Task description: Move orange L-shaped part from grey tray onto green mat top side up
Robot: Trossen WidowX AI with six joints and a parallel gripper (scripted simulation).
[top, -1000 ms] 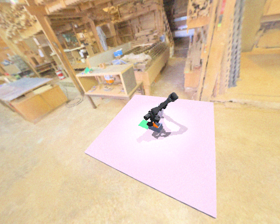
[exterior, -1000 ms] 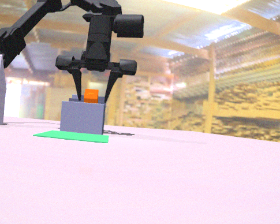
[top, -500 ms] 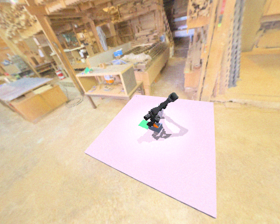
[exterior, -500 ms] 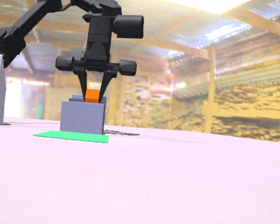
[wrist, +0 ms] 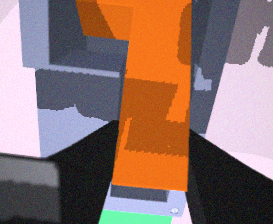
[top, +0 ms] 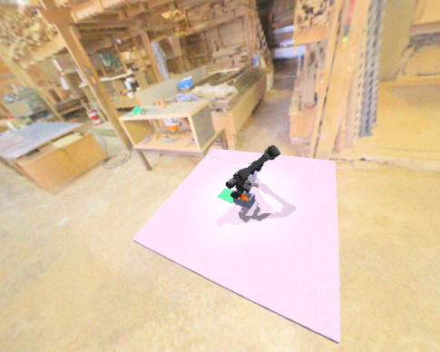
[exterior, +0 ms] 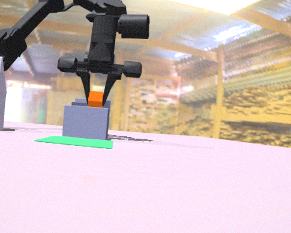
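Right now my gripper tip is 50 mm past the green mat, 140 mm to the left of it and 90 mm above it. Round my gripper tip: orange L-shaped part (10 mm behind, 40 mm to the left, 30 mm below).
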